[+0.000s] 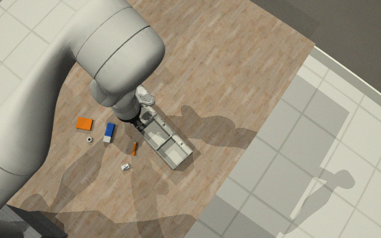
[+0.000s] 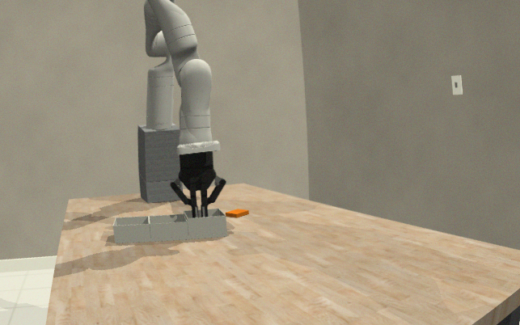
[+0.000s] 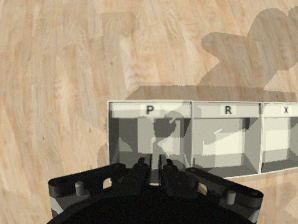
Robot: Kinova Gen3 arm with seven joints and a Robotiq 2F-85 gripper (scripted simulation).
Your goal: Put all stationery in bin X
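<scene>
My hand is 90 mm past the blue flat thing, 50 mm to the right of it and 30 mm above it. From my hand the other things lie so: orange stick 70 mm behind, 50 mm to the right, 30 mm below; then flat orange block 100 mm behind, 140 mm to the left, 30 mm below; then black ring-like part 130 mm behind, 90 mm to the left, 40 mm below.
</scene>
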